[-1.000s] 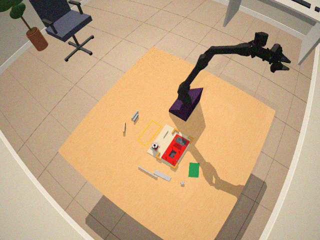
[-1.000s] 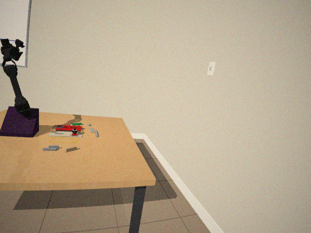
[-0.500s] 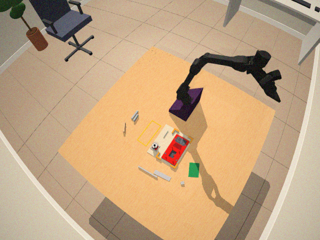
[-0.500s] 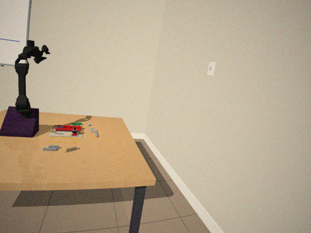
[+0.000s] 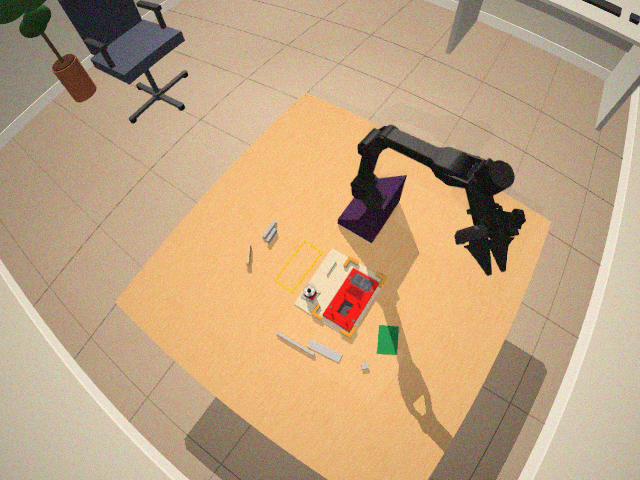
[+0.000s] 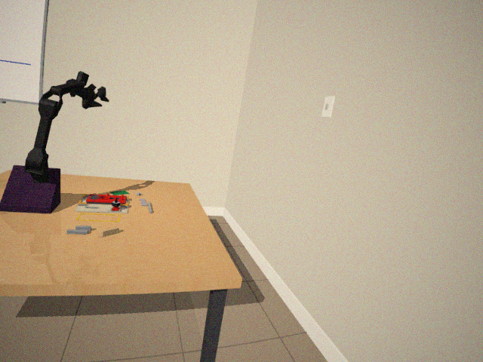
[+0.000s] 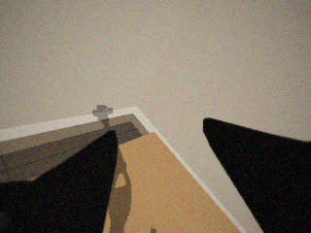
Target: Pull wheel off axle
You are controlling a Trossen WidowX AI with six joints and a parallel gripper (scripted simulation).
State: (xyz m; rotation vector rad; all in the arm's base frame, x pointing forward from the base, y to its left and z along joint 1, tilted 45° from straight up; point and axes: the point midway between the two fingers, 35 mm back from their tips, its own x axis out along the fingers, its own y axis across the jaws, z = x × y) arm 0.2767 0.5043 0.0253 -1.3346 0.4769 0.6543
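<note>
Right now my gripper tip is 52 cm above the beige baseplate, 33 cm to the left of it and 5 cm short of it. From my gripper tip the other things lie so: green card 54 cm below, 12 cm to the right, 12 cm ahead.
</note>
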